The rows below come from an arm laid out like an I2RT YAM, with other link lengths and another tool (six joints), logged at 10 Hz.
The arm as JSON. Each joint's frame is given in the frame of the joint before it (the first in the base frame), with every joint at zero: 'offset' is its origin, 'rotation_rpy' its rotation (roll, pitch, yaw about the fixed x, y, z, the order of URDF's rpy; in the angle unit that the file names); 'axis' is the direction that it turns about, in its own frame. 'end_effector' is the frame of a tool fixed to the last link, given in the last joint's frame.
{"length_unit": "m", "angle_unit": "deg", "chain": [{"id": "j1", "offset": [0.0, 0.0, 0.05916], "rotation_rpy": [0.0, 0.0, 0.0], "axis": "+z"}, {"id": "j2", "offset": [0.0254, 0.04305, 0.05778], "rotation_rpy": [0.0, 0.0, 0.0], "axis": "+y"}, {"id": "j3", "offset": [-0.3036, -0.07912, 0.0], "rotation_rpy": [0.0, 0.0, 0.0], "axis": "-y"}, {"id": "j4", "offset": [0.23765, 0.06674, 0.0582], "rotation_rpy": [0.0, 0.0, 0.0], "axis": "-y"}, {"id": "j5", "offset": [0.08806, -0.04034, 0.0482], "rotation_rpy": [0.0, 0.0, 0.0], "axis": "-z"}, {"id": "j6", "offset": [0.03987, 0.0, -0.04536], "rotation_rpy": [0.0, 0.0, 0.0], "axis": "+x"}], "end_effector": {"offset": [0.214, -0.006, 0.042], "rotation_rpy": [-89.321, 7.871, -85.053]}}
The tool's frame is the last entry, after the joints.
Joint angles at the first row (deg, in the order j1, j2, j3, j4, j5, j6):
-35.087 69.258 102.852 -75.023 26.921 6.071
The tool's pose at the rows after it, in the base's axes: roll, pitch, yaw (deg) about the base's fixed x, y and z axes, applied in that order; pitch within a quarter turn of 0, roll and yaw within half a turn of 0; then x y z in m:
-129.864 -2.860 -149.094 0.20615 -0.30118 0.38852
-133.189 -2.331 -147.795 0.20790 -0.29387 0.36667
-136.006 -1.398 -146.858 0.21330 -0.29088 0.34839
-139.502 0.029 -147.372 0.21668 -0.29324 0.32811
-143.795 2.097 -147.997 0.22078 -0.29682 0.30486
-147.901 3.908 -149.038 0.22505 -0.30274 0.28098
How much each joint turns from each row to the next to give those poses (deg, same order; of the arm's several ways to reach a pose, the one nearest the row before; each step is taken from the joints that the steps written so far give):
-0.904 -0.424 -1.839 -1.096 -2.850 -0.269
-0.376 -0.126 -1.941 -1.120 -2.315 0.155
-0.696 0.743 -1.323 -0.278 -2.416 0.106
-1.691 1.979 -0.441 -0.641 -2.652 0.738
-2.606 2.759 -0.022 -0.752 -3.856 0.261
-2.404 3.065 -0.319 -0.103 -3.265 0.212

